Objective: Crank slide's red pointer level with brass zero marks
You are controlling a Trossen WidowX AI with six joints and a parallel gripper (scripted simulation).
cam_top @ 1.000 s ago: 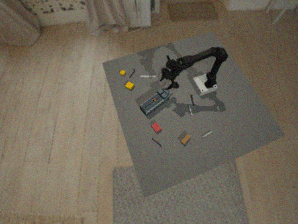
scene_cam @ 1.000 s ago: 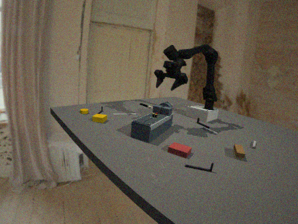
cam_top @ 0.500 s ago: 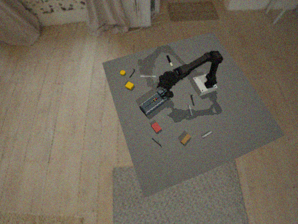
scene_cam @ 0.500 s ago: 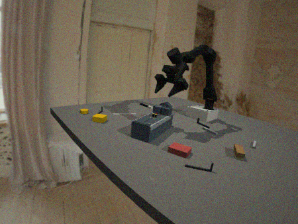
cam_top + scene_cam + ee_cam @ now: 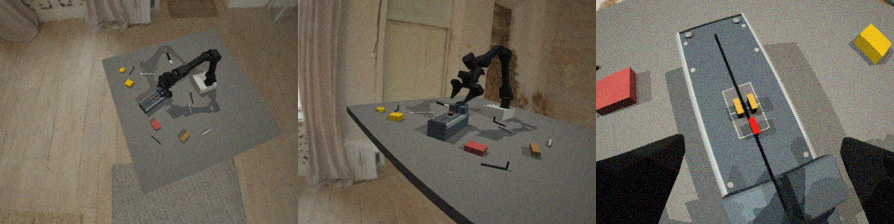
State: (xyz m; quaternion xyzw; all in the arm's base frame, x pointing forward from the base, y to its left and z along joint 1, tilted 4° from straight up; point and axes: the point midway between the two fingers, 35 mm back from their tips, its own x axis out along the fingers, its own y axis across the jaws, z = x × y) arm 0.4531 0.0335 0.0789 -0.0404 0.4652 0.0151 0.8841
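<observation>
The dark handle lies 110 mm behind my gripper tip, 80 mm to the right of it and 80 mm below it. Also, from my gripper tip: red pointer 30 mm ahead, 10 mm to the left, 60 mm below; yellow block 220 mm ahead, 220 mm to the right, 130 mm below; red block 80 mm ahead, 230 mm to the left, 130 mm below.
</observation>
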